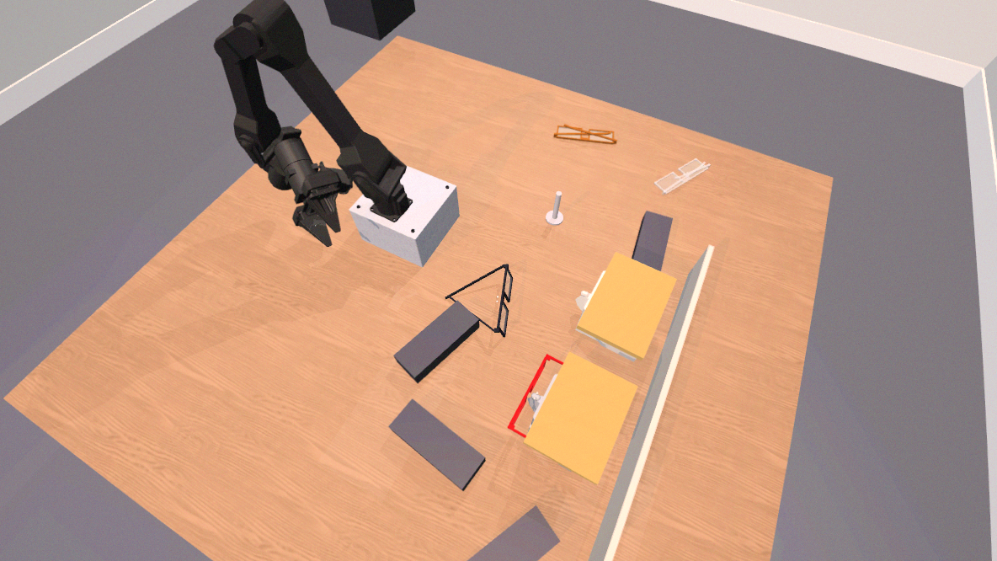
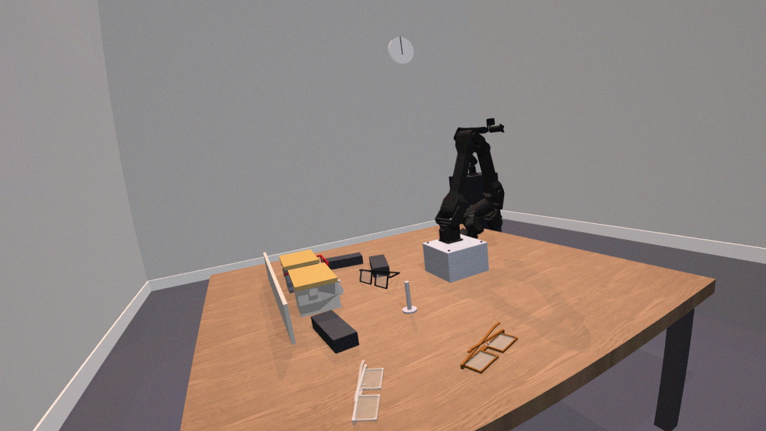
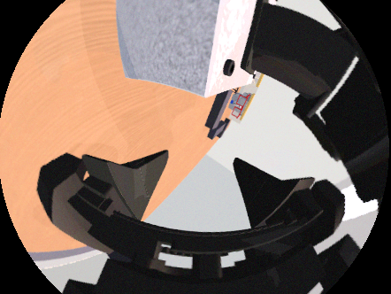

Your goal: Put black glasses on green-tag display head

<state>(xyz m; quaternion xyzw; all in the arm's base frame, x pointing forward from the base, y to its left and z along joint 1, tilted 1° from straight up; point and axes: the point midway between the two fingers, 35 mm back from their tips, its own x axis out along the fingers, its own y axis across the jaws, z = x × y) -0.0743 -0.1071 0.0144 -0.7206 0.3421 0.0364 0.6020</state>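
Right now the white peg is 33 cm ahead of my gripper tip, 33 cm to the left of it and 8 cm below it. The rest, counted from my gripper tip: thin white panel (65 cm ahead, 4 cm to the left, 5 cm below).
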